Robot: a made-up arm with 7 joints.
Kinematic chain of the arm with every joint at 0, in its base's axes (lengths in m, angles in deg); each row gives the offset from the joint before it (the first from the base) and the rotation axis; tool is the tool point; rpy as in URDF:
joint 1: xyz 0 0 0.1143 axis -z
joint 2: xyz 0 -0.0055 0.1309 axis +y
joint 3: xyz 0 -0.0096 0.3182 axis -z
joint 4: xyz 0 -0.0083 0.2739 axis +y
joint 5: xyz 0 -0.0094 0.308 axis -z
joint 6: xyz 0 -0.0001 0.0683 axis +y
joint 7: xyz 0 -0.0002 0.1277 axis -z
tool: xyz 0 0 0 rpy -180 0 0
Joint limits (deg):
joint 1: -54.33..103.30
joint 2: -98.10..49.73
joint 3: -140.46..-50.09
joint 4: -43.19..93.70
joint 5: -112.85..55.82
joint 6: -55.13..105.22
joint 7: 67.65..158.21
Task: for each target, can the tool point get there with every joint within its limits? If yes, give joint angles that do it. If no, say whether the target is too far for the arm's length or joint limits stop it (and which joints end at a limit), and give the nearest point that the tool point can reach.
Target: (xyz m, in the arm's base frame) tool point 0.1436 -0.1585 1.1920
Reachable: yes | joints 22.28 18.96 -79.51 -17.55 -82.78 88.90 148.88
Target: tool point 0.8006 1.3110 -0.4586
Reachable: no: too far | nearest point 0.4112 0.8892 -0.1035 | short by 0.675 m
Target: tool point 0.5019 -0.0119 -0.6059
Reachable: no: joint limits stop it (at a limit: joint 1, joint 2, joint 3, joint 4) | nearest point 0.3791 0.3688 -0.2012 | short by 0.569 m
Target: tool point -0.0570 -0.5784 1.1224
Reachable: yes | joints 67.54 32.38 -87.08 -32.78 -76.03 19.46 120.18
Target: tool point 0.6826 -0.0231 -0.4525
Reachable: no: joint limits stop it (at a limit: joint 1, joint 2, joint 4) | nearest point 0.4271 0.3625 -0.1632 | short by 0.546 m
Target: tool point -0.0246 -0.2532 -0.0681
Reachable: no: joint limits stop it (at a limit: joint 1, joint 2, joint 3, joint 4, joint 6) | nearest point -0.3728 -0.2626 -0.1189 | short by 0.352 m
